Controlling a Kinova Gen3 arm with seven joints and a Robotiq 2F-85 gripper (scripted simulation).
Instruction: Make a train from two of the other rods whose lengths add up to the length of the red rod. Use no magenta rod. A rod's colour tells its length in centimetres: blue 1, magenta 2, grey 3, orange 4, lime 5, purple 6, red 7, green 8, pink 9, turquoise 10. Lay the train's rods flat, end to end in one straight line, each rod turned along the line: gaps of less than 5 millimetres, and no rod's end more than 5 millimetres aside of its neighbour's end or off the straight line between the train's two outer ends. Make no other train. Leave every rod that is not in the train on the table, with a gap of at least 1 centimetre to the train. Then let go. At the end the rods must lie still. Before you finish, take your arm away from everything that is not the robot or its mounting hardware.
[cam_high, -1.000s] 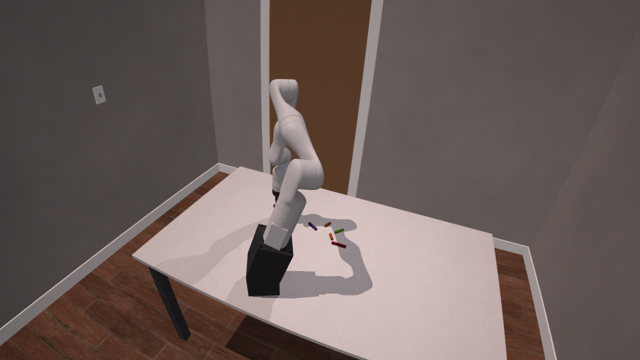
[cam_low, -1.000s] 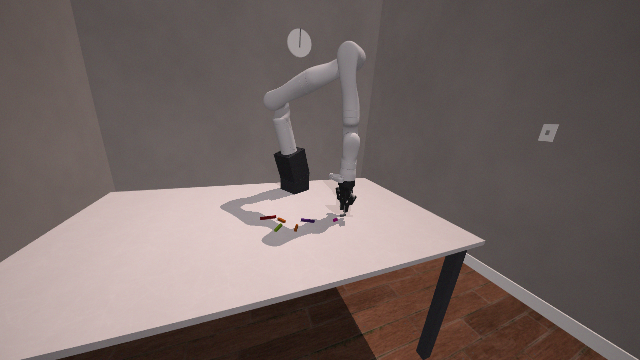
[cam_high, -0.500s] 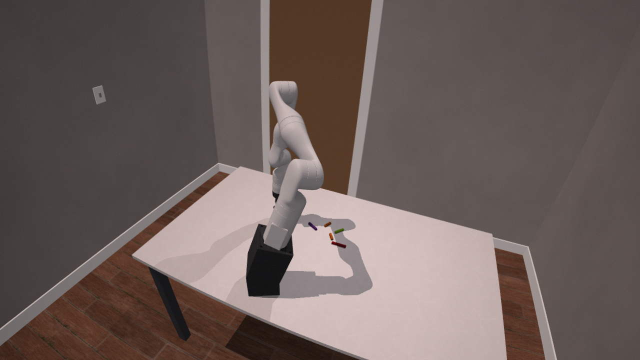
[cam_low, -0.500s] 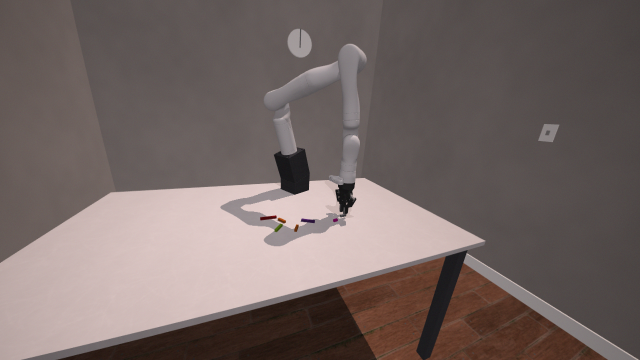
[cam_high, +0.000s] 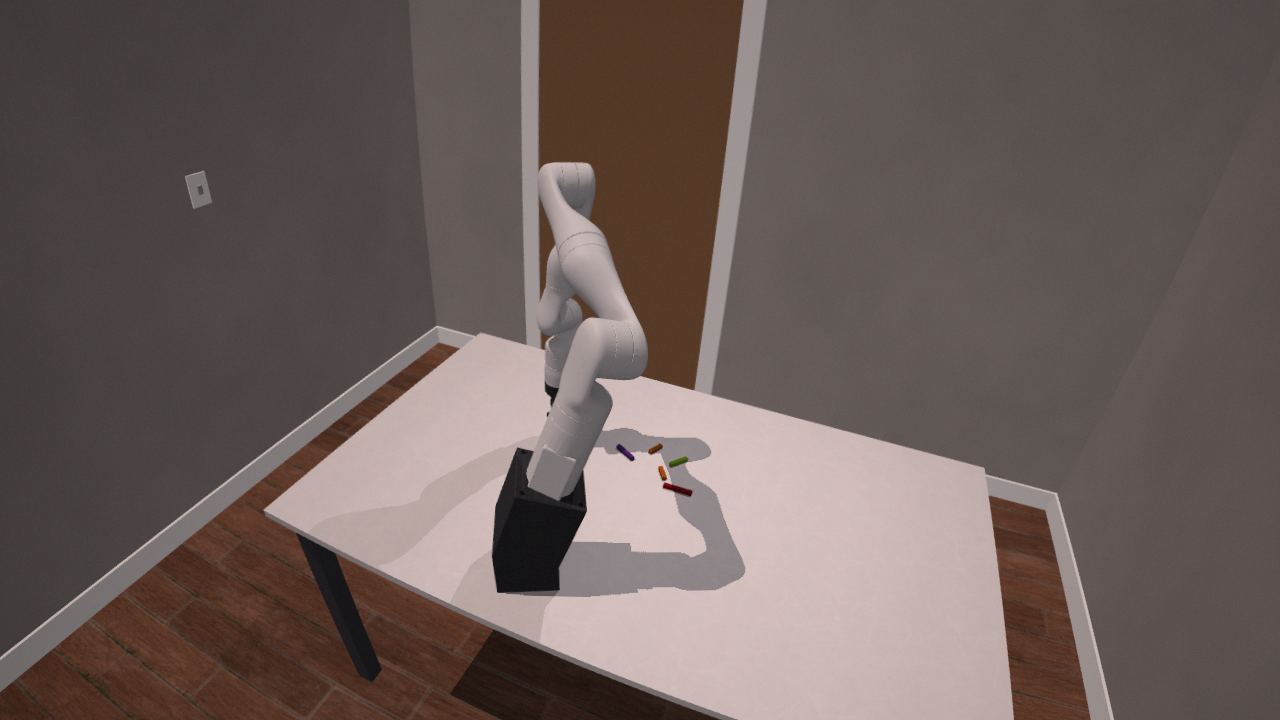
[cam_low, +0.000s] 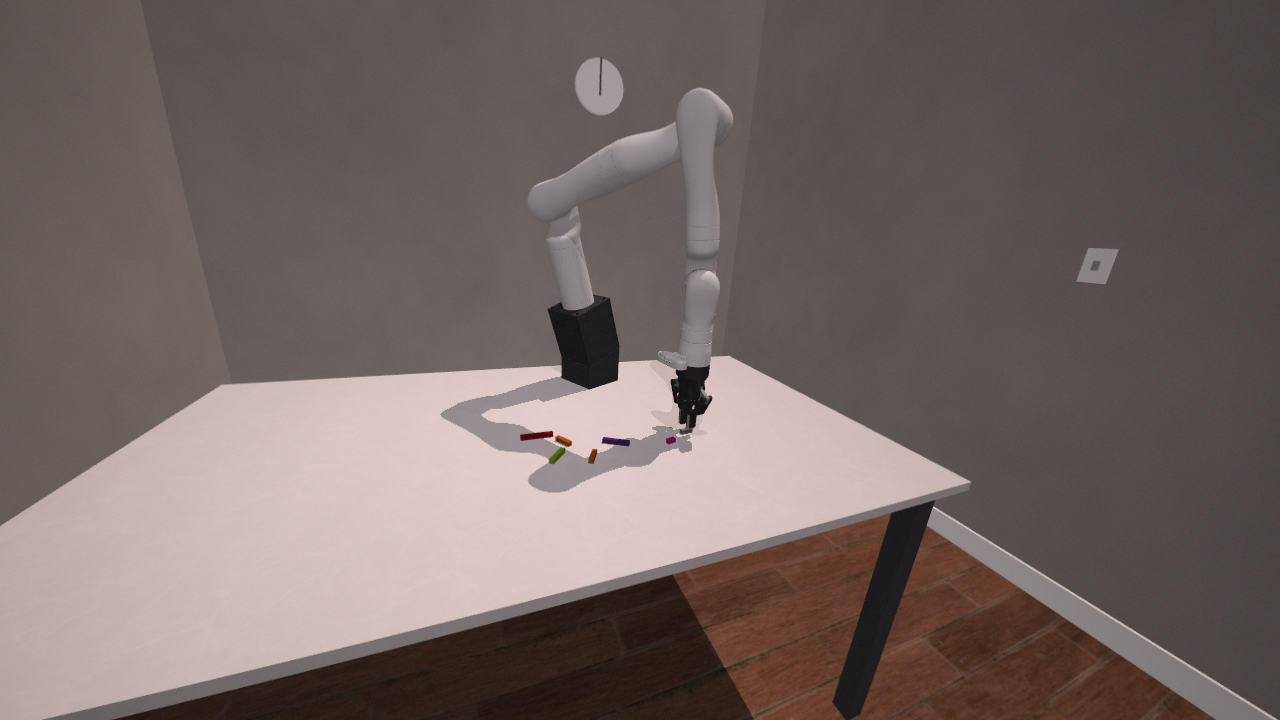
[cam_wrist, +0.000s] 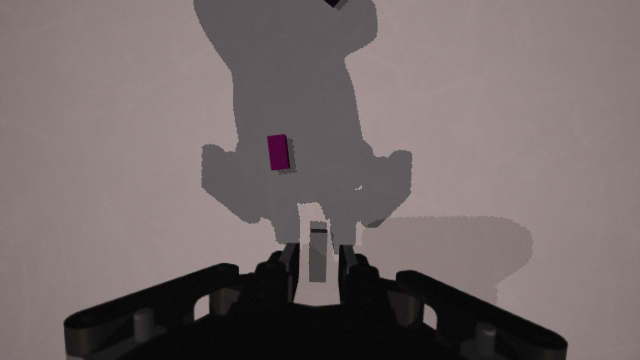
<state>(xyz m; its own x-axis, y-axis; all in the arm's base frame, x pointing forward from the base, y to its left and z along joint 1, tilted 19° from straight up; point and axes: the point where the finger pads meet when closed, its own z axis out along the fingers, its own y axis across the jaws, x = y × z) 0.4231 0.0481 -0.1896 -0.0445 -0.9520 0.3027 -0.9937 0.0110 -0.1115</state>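
My hand is 3 cm above the grey rod. Also, from my hand: purple rod 18 cm to the right, 3 cm below, 3 cm behind; magenta rod 6 cm to the right, 3 cm below, 2 cm ahead; lime rod 31 cm to the right, 3 cm below, 3 cm behind.
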